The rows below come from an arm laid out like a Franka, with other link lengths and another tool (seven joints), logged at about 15 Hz.
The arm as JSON. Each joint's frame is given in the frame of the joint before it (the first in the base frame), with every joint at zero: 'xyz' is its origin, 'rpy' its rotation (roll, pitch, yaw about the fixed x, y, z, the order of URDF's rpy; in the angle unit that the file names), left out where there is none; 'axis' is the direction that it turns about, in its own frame. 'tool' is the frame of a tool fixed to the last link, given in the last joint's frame.
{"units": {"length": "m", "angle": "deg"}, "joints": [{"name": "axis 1", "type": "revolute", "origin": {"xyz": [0.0, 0.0, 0.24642]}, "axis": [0.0, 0.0, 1.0]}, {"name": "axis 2", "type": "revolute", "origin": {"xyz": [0.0, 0.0, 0.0]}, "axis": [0.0, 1.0, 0.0]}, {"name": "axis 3", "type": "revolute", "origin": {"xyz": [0.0, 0.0, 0.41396]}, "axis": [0.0, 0.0, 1.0]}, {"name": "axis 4", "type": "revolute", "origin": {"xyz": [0.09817, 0.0, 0.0]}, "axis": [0.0, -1.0, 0.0]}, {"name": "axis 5", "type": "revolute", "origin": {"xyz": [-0.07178, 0.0, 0.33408]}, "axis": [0.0, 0.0, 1.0]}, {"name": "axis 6", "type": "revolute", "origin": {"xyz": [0.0, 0.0, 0.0]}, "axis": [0.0, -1.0, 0.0]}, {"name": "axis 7", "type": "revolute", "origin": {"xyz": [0.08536, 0.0, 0.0]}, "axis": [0.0, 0.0, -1.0]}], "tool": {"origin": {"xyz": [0.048, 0.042, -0.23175], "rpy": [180.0, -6.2, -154.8]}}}
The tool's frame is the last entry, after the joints.
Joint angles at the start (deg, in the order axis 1, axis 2, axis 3, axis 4, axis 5, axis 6, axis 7):
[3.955 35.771 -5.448 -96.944 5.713 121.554 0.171]
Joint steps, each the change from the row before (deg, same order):
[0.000 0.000 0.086 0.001 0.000 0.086 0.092]
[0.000 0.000 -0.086 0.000 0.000 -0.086 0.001]
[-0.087 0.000 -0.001 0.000 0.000 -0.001 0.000]
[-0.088 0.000 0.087 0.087 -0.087 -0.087 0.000]
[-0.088 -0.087 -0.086 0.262 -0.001 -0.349 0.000]
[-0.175 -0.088 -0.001 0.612 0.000 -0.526 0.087]
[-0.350 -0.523 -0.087 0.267 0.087 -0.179 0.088]
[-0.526 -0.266 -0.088 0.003 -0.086 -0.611 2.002]
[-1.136 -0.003 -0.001 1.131 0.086 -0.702 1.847]
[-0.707 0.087 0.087 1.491 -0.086 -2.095 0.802]
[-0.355 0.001 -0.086 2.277 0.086 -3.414 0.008]
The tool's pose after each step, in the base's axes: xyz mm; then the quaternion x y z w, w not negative. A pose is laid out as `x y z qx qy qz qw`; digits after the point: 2 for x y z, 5 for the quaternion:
706.19 41.39 100.18 0.18101 -0.97286 -0.02322 0.14224
705.87 40.43 100.05 0.18035 -0.97288 -0.02306 0.14300
705.93 39.35 100.05 0.17961 -0.97302 -0.02317 0.14299
706.14 39.13 100.45 0.18000 -0.97293 -0.02306 0.14307
706.86 37.28 102.76 0.17882 -0.97316 -0.02304 0.14304
709.41 35.40 107.16 0.17703 -0.97370 -0.02323 0.14151
712.15 30.38 115.24 0.17255 -0.97527 -0.02329 0.13611
711.55 21.11 117.27 0.15068 -0.97838 -0.02348 0.13969
717.93 5.82 123.80 0.12540 -0.98240 -0.02456 0.13621
719.44 -1.88 129.58 0.11459 -0.98283 -0.02686 0.14213
720.11 -5.25 140.29 0.11232 -0.98160 -0.03086 0.15128

